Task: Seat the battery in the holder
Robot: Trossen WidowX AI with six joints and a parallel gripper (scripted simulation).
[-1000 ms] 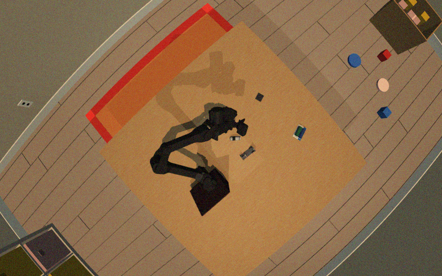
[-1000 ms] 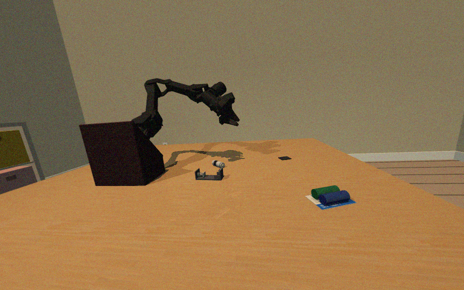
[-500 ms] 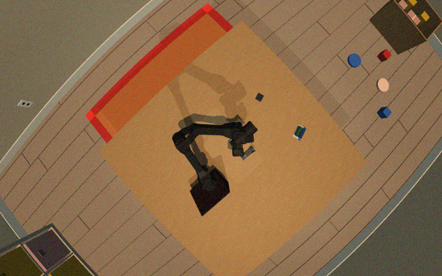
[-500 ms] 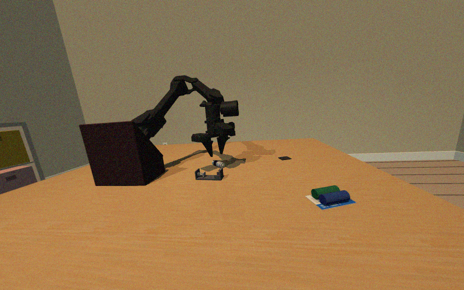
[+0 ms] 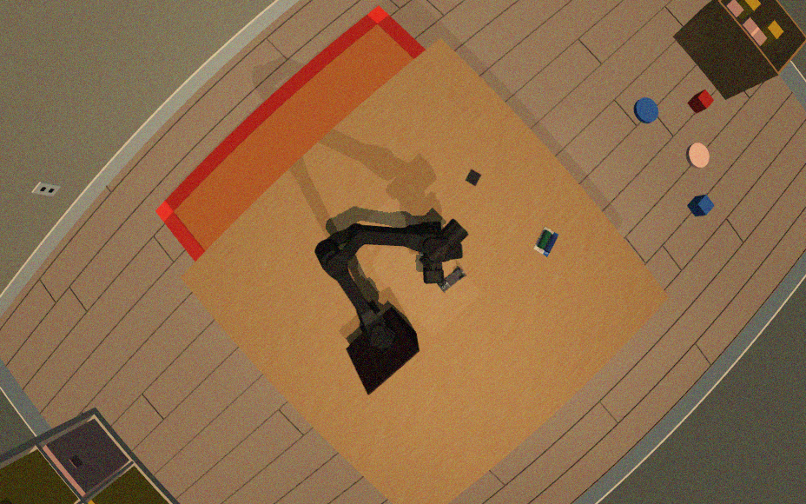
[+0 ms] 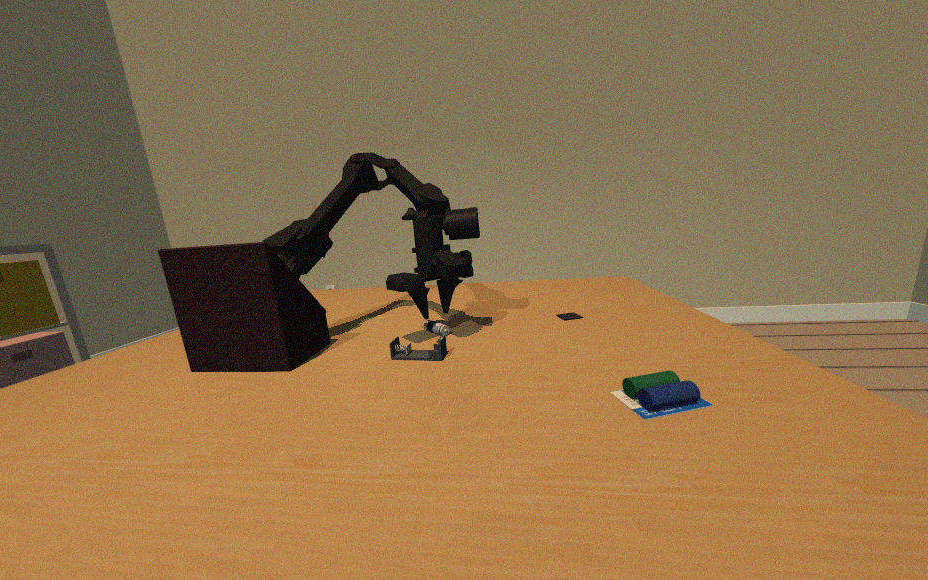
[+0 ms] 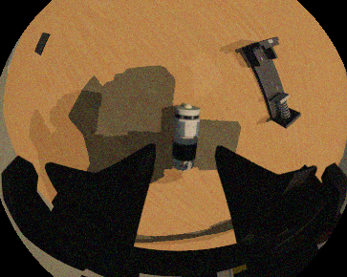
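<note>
The battery is 30 mm below my gripper tip. Also, from my gripper tip: card (320 mm ahead, 270 mm to the right, 30 mm below).
</note>
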